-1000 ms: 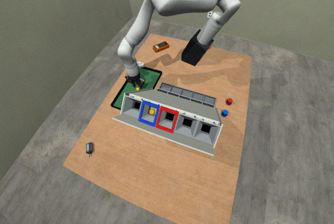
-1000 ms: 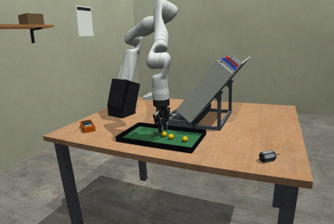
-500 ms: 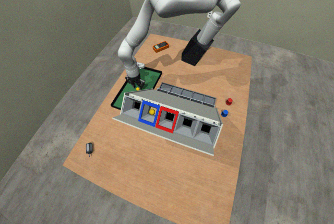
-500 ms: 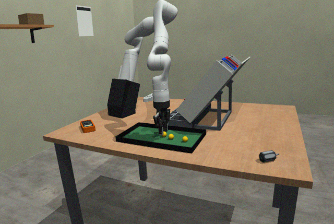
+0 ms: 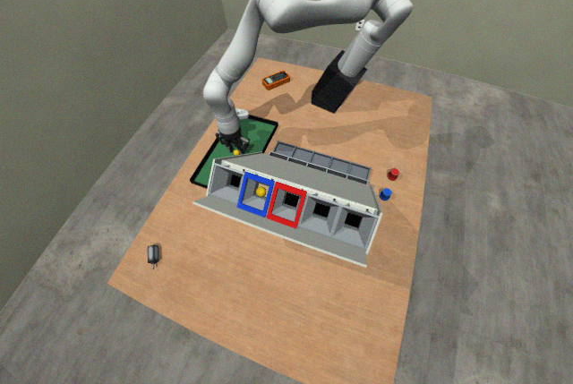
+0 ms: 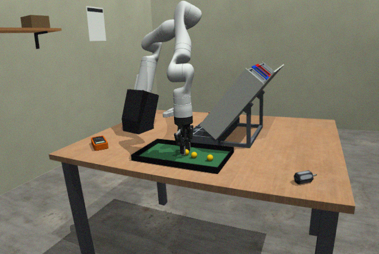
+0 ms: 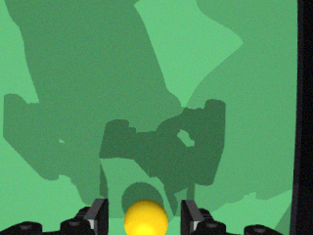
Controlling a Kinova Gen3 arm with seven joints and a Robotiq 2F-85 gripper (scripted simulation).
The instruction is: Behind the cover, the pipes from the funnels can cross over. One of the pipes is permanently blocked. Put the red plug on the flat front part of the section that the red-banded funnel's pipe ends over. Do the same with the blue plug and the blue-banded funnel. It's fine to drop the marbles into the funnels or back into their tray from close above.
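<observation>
My gripper is now 30 mm above the green tray, 10 mm to the left of it and 10 mm past it. Round my hand: orange meter 460 mm behind, 20 mm below; then sloped grey cover 320 mm to the left, 170 mm above, 130 mm ahead.
</observation>
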